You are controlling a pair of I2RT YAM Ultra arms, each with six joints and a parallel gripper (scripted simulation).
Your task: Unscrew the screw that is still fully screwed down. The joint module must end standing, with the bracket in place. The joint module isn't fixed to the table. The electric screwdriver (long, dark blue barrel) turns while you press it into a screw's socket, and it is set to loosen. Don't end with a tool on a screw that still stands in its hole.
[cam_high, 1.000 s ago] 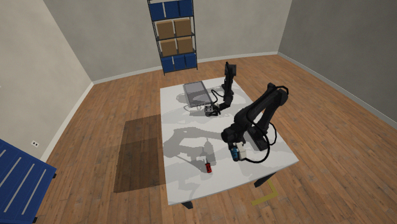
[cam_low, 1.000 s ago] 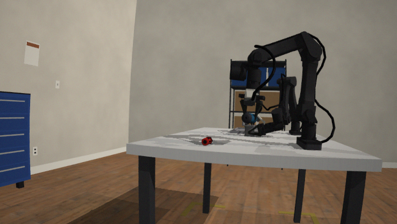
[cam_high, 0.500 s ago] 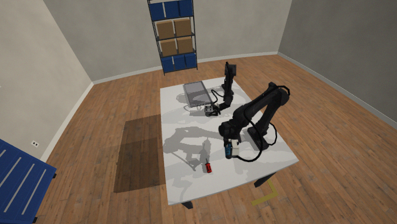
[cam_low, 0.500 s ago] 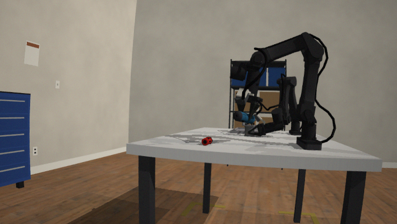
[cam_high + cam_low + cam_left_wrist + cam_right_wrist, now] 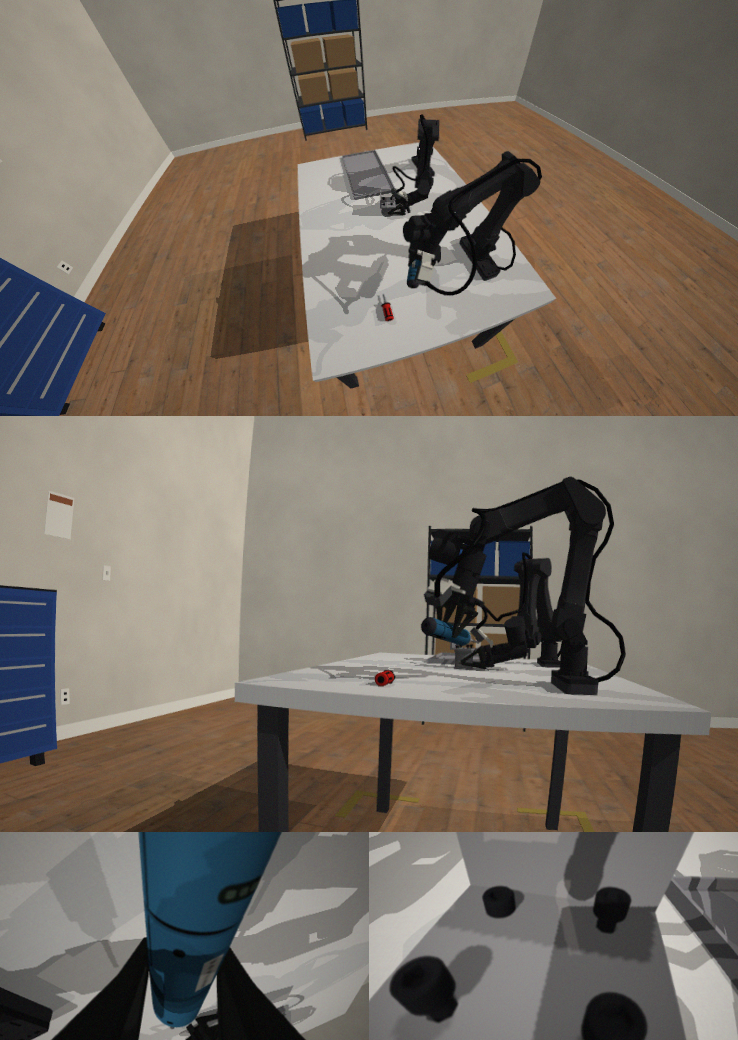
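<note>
The joint module is 10 mm above my right hand. Also, from my right hand: bit: 50 mm behind, 260 mm to the left, 70 mm above; flat grey tray: 40 mm ahead, 340 mm to the right, 20 mm below; grey bracket: 50 mm above.
</note>
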